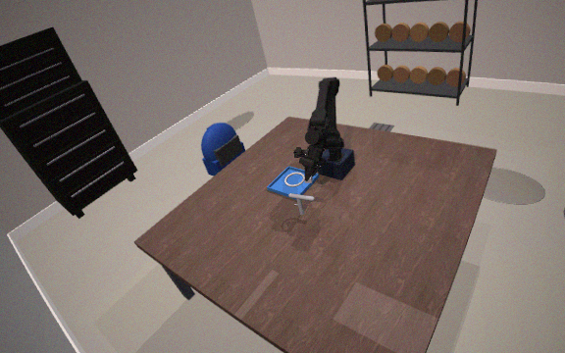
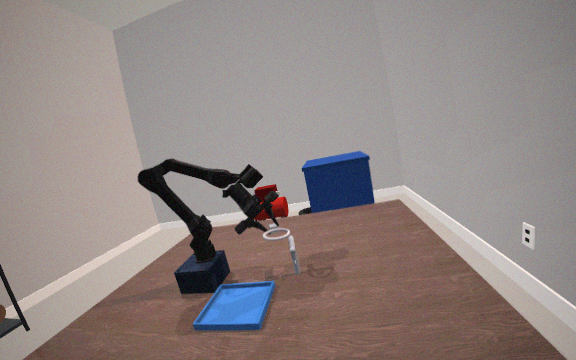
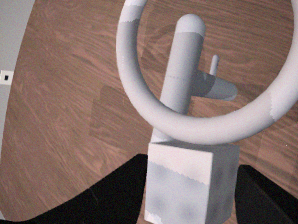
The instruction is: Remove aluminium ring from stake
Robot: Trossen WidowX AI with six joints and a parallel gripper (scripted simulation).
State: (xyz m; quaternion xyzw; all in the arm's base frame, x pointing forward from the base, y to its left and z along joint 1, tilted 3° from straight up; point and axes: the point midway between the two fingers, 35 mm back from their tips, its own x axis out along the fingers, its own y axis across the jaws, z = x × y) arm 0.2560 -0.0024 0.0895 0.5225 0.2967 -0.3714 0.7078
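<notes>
Now: the aluminium ring 50 mm to the right of my gripper tip and 10 mm ahead of it. Round my gripper tip: blue tray (170 mm to the right, 150 mm below, 130 mm behind).
</notes>
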